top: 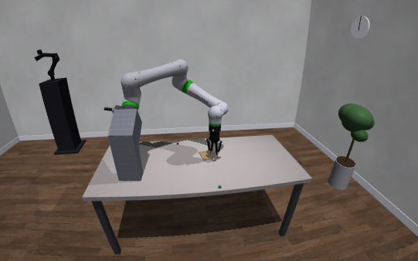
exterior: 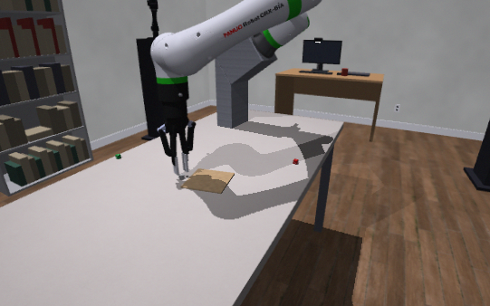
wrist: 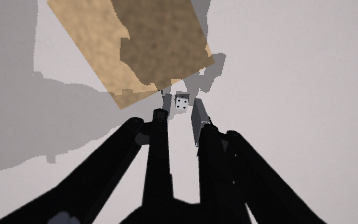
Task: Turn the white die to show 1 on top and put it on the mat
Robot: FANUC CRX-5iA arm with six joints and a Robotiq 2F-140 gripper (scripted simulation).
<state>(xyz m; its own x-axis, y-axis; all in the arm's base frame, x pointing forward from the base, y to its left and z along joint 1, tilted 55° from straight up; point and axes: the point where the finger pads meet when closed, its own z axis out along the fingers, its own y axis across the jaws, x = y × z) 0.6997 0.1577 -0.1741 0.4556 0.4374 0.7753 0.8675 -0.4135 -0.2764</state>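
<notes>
Right now the white die is 5 cm below my hand. Also, from my hand: red die (33 cm to the left, 27 cm behind, 5 cm below); then tan mat (9 cm to the left, 5 cm below, 2 cm behind); then green die (34 cm to the right, 5 cm below, 4 cm behind).
</notes>
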